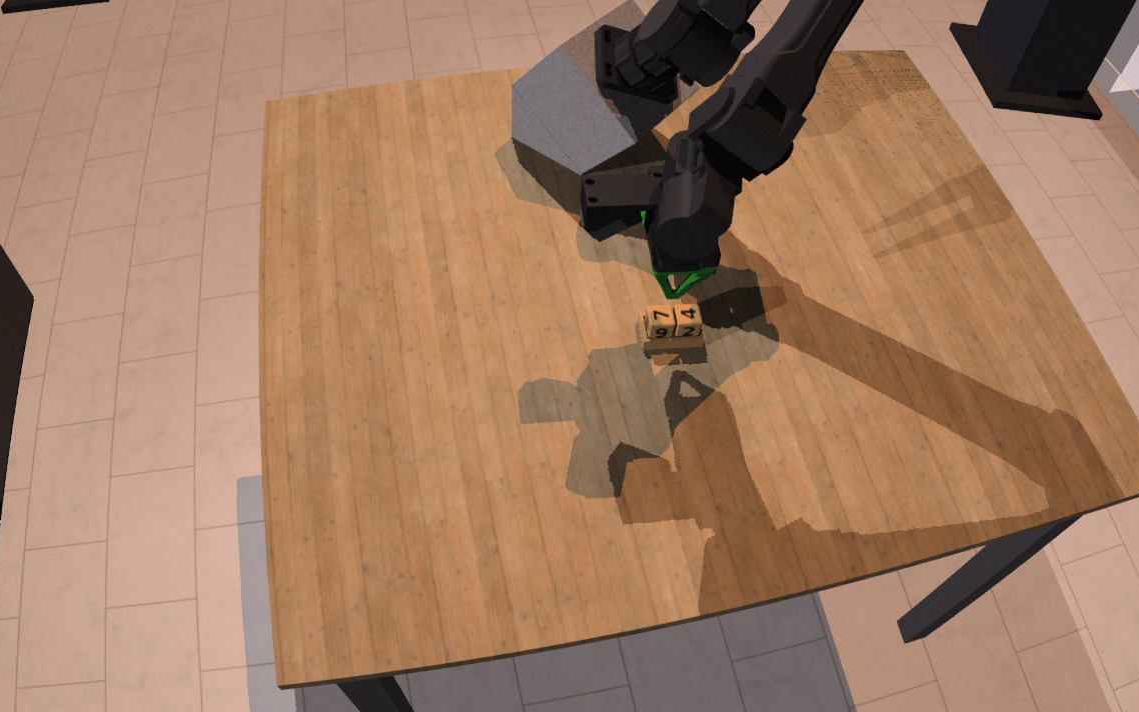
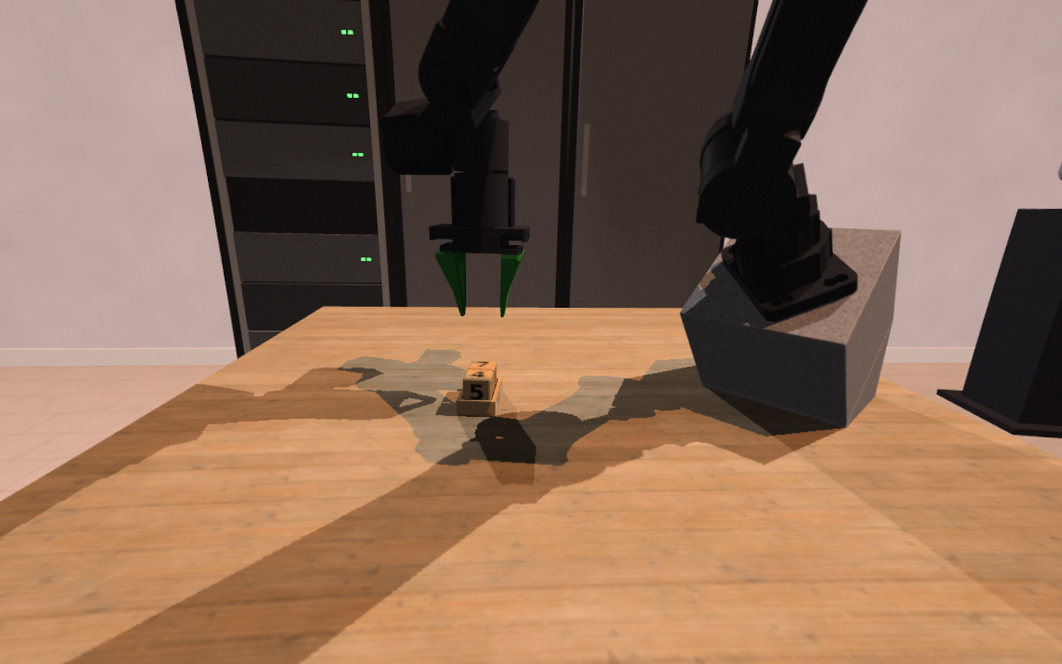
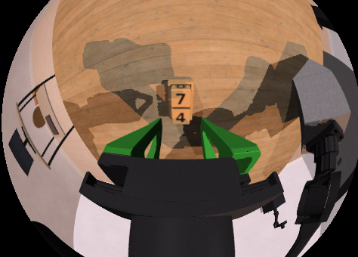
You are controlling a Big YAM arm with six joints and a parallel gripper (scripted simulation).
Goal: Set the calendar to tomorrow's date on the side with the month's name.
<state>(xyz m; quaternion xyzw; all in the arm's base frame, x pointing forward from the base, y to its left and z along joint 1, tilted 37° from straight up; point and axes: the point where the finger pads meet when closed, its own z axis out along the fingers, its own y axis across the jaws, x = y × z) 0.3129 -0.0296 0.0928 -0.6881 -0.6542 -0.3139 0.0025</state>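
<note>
My hand is 3 cm to the right of the cube and 8 cm above it. Also, from my hand: wooden calendar tray: 2 cm to the left, 10 cm below.
</note>
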